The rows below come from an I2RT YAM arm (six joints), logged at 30 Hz.
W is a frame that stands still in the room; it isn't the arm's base.
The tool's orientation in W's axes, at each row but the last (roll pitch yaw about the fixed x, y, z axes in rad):
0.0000, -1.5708, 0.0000
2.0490, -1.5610, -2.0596
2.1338, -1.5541, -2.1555
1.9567, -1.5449, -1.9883
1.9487, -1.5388, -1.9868
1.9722, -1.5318, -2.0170
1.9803, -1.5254, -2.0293
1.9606, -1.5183, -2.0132
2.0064, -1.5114, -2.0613
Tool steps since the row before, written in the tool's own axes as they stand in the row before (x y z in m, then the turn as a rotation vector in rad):
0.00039, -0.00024, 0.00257, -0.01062, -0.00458, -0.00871
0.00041, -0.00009, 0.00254, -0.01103, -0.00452, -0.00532
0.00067, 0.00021, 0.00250, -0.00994, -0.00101, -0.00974
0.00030, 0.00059, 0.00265, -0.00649, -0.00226, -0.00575
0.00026, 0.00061, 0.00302, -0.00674, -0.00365, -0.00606
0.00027, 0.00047, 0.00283, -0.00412, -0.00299, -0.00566
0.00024, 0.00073, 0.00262, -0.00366, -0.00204, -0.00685
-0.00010, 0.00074, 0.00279, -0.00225, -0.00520, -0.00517
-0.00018, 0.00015, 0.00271, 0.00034, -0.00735, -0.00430
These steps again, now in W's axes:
-0.00257, -0.00024, 0.00039, 0.00871, -0.00458, -0.01062
-0.00254, -0.00007, 0.00040, 0.00532, -0.00448, -0.01104
-0.00250, 0.00026, 0.00065, 0.00981, -0.00108, -0.00987
-0.00263, 0.00067, 0.00029, 0.00574, -0.00229, -0.00649
-0.00300, 0.00072, 0.00024, 0.00600, -0.00368, -0.00677
-0.00281, 0.00059, 0.00024, 0.00559, -0.00310, -0.00414
-0.00259, 0.00085, 0.00022, 0.00681, -0.00222, -0.00362
-0.00274, 0.00089, -0.00012, 0.00494, -0.00535, -0.00240
-0.00269, 0.00031, -0.00024, 0.00388, -0.00759, 0.00005

